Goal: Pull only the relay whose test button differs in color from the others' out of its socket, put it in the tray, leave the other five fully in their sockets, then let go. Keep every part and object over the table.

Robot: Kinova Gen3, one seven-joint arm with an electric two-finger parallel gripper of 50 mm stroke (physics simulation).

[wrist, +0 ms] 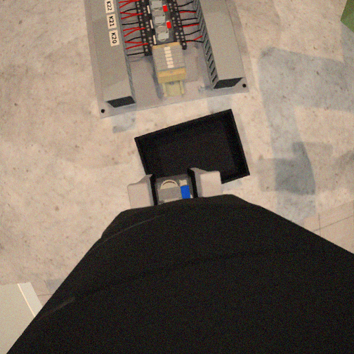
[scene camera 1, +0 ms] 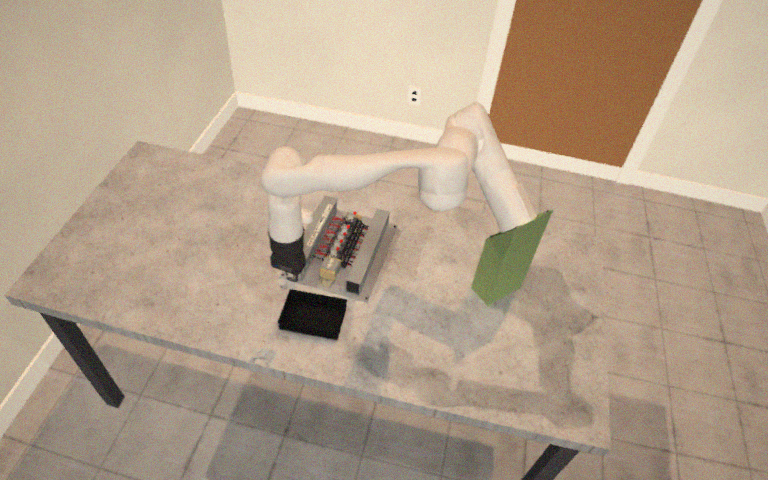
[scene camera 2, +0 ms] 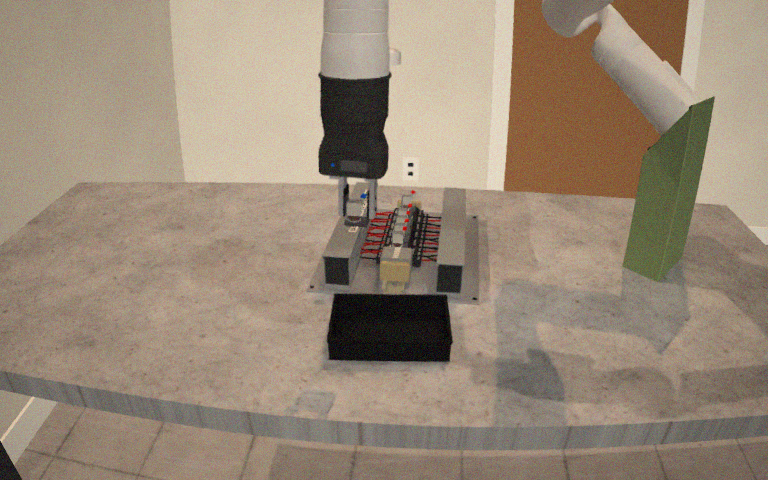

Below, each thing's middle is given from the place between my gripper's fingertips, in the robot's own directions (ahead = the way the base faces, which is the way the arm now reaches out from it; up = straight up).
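Scene:
The black tray (scene camera 2: 361, 326) sits 190 mm below my hand, 40 mm behind it and 10 mm to the right of it. Counted from the same hand, the relay (wrist: 168, 188) is 10 mm above; the baseplate (scene camera 2: 367, 280) is 260 mm to the right, 70 mm behind and 190 mm below.

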